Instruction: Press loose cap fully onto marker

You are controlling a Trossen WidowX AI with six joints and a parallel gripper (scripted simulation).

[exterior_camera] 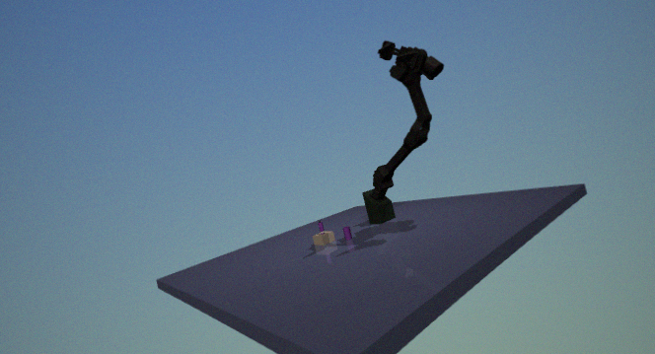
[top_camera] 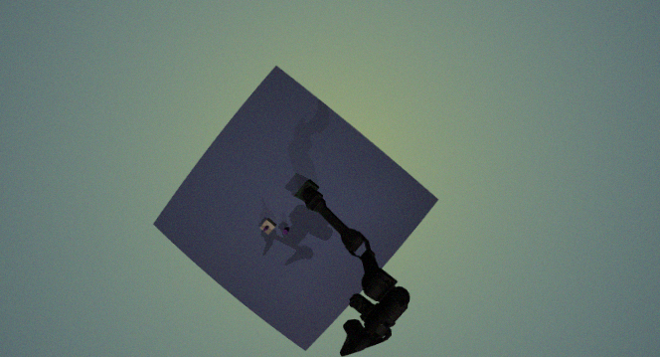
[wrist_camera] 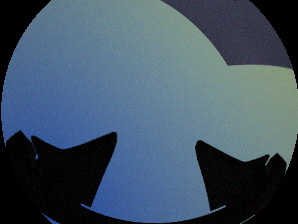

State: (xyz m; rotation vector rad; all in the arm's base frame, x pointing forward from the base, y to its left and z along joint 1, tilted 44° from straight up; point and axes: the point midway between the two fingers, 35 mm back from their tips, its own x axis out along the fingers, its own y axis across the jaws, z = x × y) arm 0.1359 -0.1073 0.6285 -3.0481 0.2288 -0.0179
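Now: gripper tip 50 mm short of the purple cap, 340 mm to the left of it and 600 mm above it. From my gripper tip the other things lie so: cream holder block (90 mm ahead, 440 mm to the right, 610 mm below).
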